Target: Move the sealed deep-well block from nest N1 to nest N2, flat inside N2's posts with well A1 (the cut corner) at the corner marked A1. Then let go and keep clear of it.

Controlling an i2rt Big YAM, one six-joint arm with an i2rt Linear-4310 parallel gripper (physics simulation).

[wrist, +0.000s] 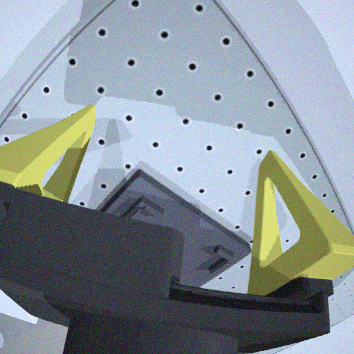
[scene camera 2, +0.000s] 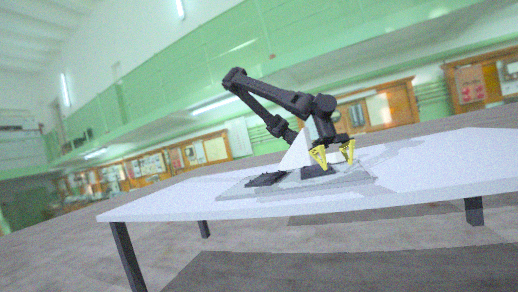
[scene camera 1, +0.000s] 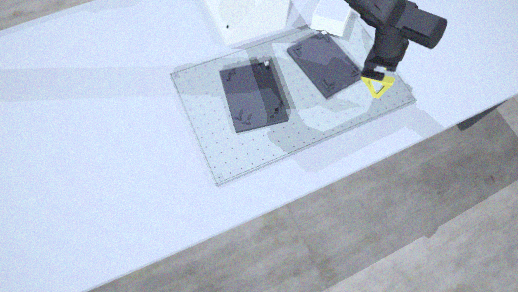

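Pixels of known places: gripper, fingertip midpoint: (wrist: 181, 134) (scene camera 2: 338, 167) (scene camera 1: 382, 83); arm's base, link origin: (scene camera 2: 297, 141).
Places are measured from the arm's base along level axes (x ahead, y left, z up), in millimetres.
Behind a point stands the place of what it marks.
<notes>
Two dark nest plates with corner posts lie on the board: the left nest (scene camera 1: 250, 102) {y -130, x 352, z -102 mm} (scene camera 2: 265, 179) {y -94, x 406, z -93 mm} and the right nest (scene camera 1: 320, 62) {y 75, x 321, z -102 mm} (scene camera 2: 317, 172) {y 97, x 389, z -102 mm} (wrist: 185, 212) {y 113, x 400, z -102 mm}. No block shows in either. I cannot tell which is N1 or N2. A white box (scene camera 1: 331, 17) {y 155, x 230, z -68 mm} is behind the right nest; I cannot tell if it is the sealed block. My gripper (scene camera 2: 338, 167) {y 169, x 443, z -83 mm} (wrist: 181, 134) {y 169, x 443, z -83 mm} is wide open and empty, tilted, beside and above the right nest's right end. One yellow finger (scene camera 1: 377, 95) {y 126, x 471, z -66 mm} shows in scene camera 1; the other is hidden there.
The perforated board (scene camera 1: 210, 150) {y -257, x 416, z -114 mm} (scene camera 2: 240, 194) {y -171, x 484, z -115 mm} (wrist: 165, 50) {y 204, x 463, z -114 mm} lies on the white table (scene camera 1: 100, 175) {y -490, x 364, z -127 mm} (scene camera 2: 165, 206) {y -536, x 497, z -127 mm}. A tall white wedge-shaped piece (scene camera 1: 245, 20) {y -55, x 165, z -56 mm} (scene camera 2: 300, 150) {y 27, x 169, z -38 mm} stands behind the nests. The arm reaches in from the back. The table's front edge runs past the board.
</notes>
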